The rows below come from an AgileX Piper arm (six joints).
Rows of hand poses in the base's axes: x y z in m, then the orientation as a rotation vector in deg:
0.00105 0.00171 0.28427 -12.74 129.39 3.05
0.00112 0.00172 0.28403 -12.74 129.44 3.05
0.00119 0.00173 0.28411 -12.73 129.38 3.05
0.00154 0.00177 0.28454 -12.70 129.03 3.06
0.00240 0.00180 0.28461 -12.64 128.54 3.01
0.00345 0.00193 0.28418 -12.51 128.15 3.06
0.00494 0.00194 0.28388 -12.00 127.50 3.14
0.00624 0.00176 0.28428 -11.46 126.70 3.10
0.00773 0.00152 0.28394 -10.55 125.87 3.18
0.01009 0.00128 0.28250 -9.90 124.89 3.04
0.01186 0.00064 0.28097 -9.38 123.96 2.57
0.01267 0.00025 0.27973 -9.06 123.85 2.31
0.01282 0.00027 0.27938 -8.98 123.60 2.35
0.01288 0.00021 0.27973 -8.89 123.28 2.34
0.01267 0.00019 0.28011 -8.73 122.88 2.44
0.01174 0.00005 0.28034 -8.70 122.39 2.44
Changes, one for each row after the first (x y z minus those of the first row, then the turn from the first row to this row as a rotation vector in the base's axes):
0.00007 0.00001 -0.00024 0.00 0.05 0.00
0.00014 0.00002 -0.00016 0.00 -0.01 -0.01
0.00049 0.00006 0.00027 0.05 -0.36 -0.01
0.00135 0.00009 0.00034 0.07 -0.85 -0.04
0.00240 0.00022 -0.00009 0.19 -1.24 -0.09
0.00389 0.00023 -0.00039 0.48 -1.90 -0.40
0.00519 0.00005 0.00001 0.70 -2.73 -0.76
0.00668 -0.00019 -0.00033 1.14 -3.58 -1.36
0.00904 -0.00043 -0.00177 1.35 -4.59 -1.83
0.01081 -0.00107 -0.00330 1.26 -5.57 -2.33
0.01162 -0.00146 -0.00454 1.19 -5.71 -2.65
0.01177 -0.00144 -0.00489 1.27 -5.96 -2.68
0.01183 -0.00150 -0.00454 1.32 -6.28 -2.74
0.01162 -0.00152 -0.00416 1.49 -6.68 -2.80
0.01069 -0.00166 -0.00393 1.54 -7.17 -2.80

